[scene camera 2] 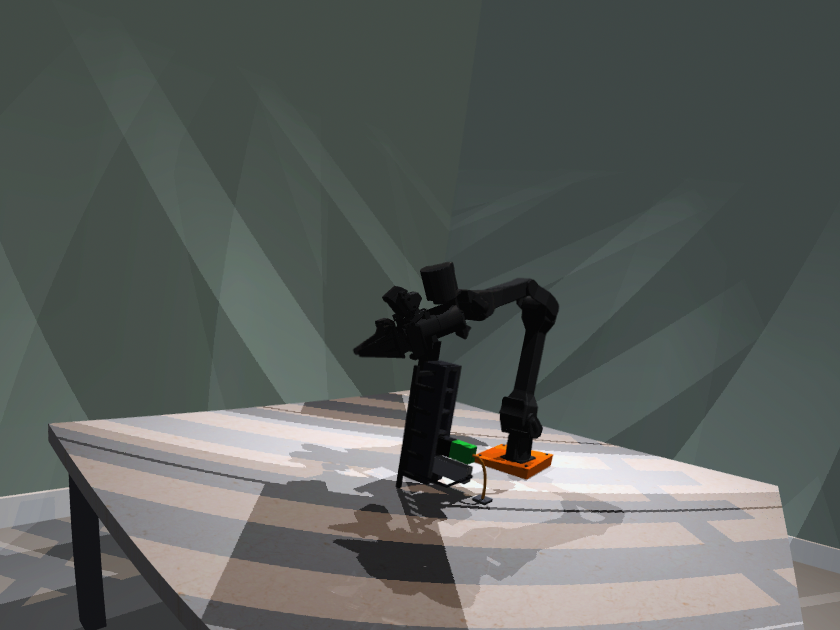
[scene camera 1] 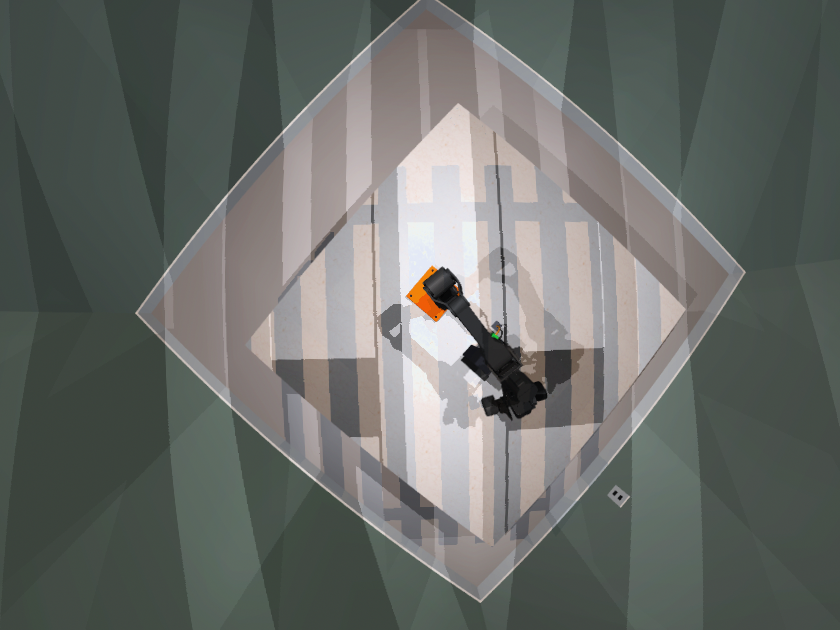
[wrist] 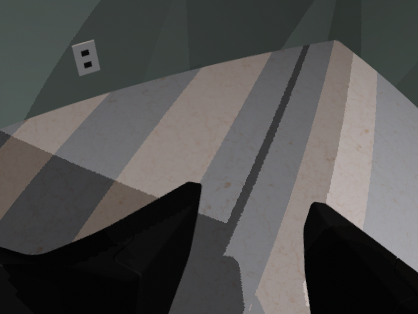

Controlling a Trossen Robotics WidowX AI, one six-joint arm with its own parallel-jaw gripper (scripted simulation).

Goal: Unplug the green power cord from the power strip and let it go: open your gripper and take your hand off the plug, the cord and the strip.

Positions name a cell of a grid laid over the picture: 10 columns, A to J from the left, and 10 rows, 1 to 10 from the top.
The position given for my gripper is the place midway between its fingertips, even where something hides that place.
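Note:
My gripper (scene camera 1: G7). Wrist view, gripper (wrist: G7). Scene camera 2, green plug (scene camera 2: F8), my gripper (scene camera 2: E6).

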